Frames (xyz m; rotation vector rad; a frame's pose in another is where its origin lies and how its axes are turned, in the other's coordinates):
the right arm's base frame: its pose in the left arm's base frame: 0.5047 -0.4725 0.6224 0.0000 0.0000 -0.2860
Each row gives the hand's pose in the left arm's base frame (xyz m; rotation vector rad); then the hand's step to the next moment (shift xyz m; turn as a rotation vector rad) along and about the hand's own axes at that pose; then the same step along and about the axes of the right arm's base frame.
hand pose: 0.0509 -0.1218 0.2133 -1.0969 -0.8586 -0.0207
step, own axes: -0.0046 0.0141 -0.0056 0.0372 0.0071 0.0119
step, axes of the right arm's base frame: 0.0056 0.0024 -0.0146 0.0129 0.0320 0.0196
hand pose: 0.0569 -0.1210 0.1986 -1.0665 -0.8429 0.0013
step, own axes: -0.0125 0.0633 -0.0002 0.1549 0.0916 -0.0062
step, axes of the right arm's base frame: 0.0073 0.0309 -0.0562 0.1120 0.1392 0.0222
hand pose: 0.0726 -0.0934 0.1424 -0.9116 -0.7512 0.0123
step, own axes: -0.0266 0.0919 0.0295 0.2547 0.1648 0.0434
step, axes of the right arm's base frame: -0.0298 0.0648 -0.0703 0.1444 0.2662 0.0467
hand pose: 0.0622 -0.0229 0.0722 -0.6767 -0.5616 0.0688
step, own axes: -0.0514 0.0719 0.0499 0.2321 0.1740 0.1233
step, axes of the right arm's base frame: -0.0789 0.0526 -0.0362 0.0742 0.2953 0.0815
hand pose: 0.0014 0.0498 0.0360 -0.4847 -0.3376 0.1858
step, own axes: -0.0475 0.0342 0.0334 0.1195 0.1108 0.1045
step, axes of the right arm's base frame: -0.0659 0.0138 -0.0018 0.0120 0.1817 0.0657
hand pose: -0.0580 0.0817 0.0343 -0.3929 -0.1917 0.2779
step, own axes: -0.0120 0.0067 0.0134 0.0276 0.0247 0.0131
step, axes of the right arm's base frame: -0.0174 0.0022 0.0079 0.0068 0.0383 0.0055
